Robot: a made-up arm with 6 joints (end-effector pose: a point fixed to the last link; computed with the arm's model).
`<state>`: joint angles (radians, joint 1 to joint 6).
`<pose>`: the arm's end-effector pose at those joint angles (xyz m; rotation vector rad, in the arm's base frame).
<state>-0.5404 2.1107 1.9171 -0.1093 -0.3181 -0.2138</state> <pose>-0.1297 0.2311 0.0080 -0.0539 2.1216 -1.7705</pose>
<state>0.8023 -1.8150 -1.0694 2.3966 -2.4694 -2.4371</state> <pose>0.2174 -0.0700 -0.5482 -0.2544 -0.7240 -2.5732</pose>
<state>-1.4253 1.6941 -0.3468 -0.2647 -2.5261 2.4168</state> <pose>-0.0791 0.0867 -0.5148 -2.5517 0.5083 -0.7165</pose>
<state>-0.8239 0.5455 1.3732 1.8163 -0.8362 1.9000</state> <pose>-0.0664 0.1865 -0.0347 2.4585 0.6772 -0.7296</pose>
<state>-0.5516 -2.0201 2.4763 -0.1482 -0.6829 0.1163</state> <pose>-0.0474 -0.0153 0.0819 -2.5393 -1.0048 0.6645</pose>
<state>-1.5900 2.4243 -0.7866 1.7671 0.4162 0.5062</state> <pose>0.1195 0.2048 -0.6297 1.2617 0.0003 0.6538</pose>
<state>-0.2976 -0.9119 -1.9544 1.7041 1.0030 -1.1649</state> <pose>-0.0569 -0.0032 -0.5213 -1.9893 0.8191 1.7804</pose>
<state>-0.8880 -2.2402 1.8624 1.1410 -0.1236 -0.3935</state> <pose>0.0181 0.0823 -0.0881 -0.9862 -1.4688 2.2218</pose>
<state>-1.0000 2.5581 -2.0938 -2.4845 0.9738 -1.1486</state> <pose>0.2114 -0.2016 -0.4871 2.1014 -1.3446 -1.3473</pose>
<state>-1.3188 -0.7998 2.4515 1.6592 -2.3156 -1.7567</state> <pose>-0.0307 0.1595 -0.2035 -1.6494 2.6459 -0.1993</pose>
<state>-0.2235 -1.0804 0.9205 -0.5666 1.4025 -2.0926</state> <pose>0.1438 -0.2864 -0.3666 1.0560 -0.9690 0.1427</pose>
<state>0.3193 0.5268 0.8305 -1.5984 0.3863 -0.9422</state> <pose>-0.4173 -0.2689 -0.3512 -0.1455 0.8030 -1.6032</pose>
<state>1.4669 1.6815 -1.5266 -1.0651 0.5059 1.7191</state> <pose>-0.1243 0.0766 -0.7088 -0.3876 0.4413 0.8618</pose>
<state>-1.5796 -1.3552 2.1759 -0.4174 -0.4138 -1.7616</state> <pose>-0.1842 -0.0637 -0.1033 -0.2935 0.2545 -0.7610</pose>
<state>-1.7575 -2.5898 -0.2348 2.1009 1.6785 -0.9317</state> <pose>0.1055 -0.1137 -0.3365 -2.9059 1.0046 0.5263</pose>
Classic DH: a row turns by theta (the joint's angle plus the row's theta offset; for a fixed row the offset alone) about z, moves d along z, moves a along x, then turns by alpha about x. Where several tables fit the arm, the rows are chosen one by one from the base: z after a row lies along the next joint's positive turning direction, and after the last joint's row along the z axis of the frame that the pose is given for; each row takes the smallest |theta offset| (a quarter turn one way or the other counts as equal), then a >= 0, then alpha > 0; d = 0 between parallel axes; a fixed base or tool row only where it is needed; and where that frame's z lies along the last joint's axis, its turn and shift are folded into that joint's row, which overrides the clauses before.
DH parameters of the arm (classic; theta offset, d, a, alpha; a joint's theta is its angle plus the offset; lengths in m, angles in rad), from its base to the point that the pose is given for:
joint 1: 0.7497 0 -0.0574 3.1416
joint 2: -0.8211 0.3585 -0.0268 1.5708
joint 3: 1.5708 0.1458 0.109 -1.5708
joint 4: 1.5708 0.1808 0.0982 1.5708
joint 5: 1.5708 0.0917 0.0817 -1.5708
joint 6: 0 0.0069 0.0347 -1.5708
tool (fixed): 1.5708 -0.1162 0 0

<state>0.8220 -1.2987 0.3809 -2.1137 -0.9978 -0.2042</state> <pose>0.4742 -0.2553 -0.4064 -1.4183 1.9865 1.1304</pose>
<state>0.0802 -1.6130 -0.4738 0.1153 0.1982 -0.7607</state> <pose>0.0393 -0.0702 -0.7171 1.0127 0.8971 1.2626</pose>
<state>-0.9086 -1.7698 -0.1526 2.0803 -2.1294 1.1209</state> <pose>-0.0738 -0.2160 -0.1896 1.3103 2.4795 -0.1184</pose>
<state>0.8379 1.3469 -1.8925 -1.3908 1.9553 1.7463</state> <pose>-0.1481 0.0775 -0.4432 -0.8168 1.4908 0.8654</pose>
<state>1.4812 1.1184 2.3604 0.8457 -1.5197 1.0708</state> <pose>0.1160 0.1344 -0.2450 1.5255 -0.0651 -1.4611</pose>
